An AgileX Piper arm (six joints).
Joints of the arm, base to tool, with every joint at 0 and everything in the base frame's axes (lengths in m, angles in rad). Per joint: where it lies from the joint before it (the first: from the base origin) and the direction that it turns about. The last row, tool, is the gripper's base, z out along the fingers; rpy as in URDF.
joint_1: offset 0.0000 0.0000 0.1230 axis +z
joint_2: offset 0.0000 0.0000 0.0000 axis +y
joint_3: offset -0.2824 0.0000 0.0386 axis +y
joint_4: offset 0.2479 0.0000 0.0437 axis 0.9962 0 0.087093
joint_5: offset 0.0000 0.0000 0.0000 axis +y
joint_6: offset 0.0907 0.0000 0.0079 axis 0.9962 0 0.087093
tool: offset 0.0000 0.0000 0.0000 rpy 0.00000 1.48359 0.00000
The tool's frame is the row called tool.
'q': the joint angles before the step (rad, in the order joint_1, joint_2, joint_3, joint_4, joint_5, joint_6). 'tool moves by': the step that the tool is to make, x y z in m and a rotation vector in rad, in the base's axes. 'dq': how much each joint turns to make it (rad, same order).
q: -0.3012, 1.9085, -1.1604, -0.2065, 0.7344, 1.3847
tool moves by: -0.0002, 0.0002, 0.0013, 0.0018, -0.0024, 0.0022
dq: -0.0004, -0.0038, -0.0001, 0.0046, 0.0013, -0.0058
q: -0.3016, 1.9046, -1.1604, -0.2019, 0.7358, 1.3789
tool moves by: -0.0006, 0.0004, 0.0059, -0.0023, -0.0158, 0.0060
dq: -0.0004, -0.0171, 0.0007, 0.0054, -0.0007, -0.0098
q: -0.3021, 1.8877, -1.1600, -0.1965, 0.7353, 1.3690
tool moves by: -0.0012, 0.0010, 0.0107, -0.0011, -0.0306, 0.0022
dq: -0.0005, -0.0308, 0.0007, 0.0126, -0.0008, -0.0102
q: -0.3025, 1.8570, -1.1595, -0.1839, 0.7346, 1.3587
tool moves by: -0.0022, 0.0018, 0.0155, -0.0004, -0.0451, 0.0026
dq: -0.0004, -0.0447, 0.0009, 0.0200, -0.0010, -0.0145
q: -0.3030, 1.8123, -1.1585, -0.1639, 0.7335, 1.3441
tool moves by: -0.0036, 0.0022, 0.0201, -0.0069, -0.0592, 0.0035
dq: -0.0001, -0.0577, 0.0004, 0.0171, -0.0026, -0.0126
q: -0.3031, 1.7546, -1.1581, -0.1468, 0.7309, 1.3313
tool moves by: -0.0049, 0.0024, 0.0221, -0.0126, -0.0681, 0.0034
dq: 0.0000, -0.0634, -0.0002, 0.0126, -0.0061, -0.0090
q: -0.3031, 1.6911, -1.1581, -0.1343, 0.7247, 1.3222
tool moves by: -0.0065, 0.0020, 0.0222, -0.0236, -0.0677, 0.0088
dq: -0.0006, -0.0645, 0.0003, 0.0017, -0.0083, -0.0101
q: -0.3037, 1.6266, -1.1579, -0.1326, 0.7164, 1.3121
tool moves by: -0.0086, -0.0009, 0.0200, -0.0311, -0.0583, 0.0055
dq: -0.0096, -0.0604, 0.0016, -0.0059, -0.0076, -0.0139
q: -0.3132, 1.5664, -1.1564, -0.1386, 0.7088, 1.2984
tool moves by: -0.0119, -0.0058, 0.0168, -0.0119, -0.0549, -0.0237
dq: -0.0315, -0.0569, 0.0063, 0.0139, -0.0064, -0.0132
